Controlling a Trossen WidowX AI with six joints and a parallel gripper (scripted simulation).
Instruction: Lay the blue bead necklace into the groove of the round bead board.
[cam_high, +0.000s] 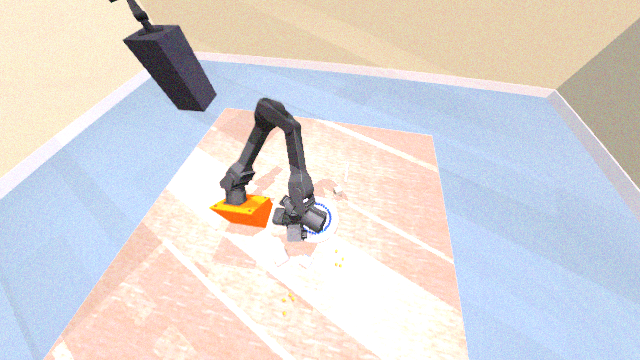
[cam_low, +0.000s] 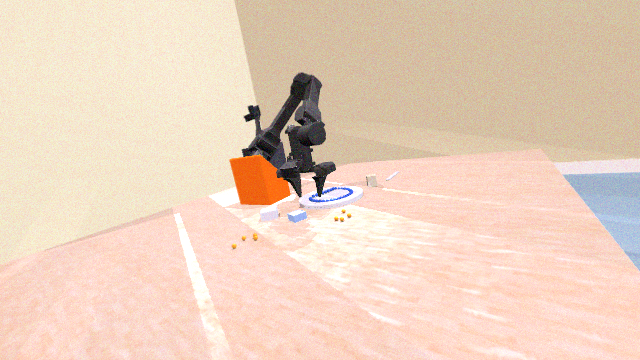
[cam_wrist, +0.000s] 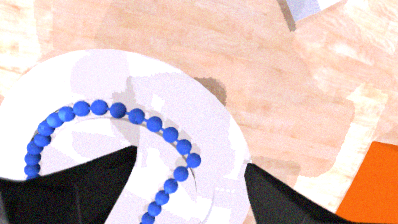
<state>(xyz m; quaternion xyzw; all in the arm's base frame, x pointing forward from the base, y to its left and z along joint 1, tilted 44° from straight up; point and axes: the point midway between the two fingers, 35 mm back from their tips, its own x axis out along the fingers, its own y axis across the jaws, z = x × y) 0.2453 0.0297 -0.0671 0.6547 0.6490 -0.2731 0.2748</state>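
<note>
My gripper tip is 50 mm short of the round white bead board, 40 mm to the right of it and 10 mm above it. Round my gripper tip: white block: 50 mm behind, 130 mm to the right, 10 mm below; then light blue cube: 50 mm ahead, 130 mm to the right, 10 mm below; then beige cube: 140 mm ahead, 180 mm to the left.
</note>
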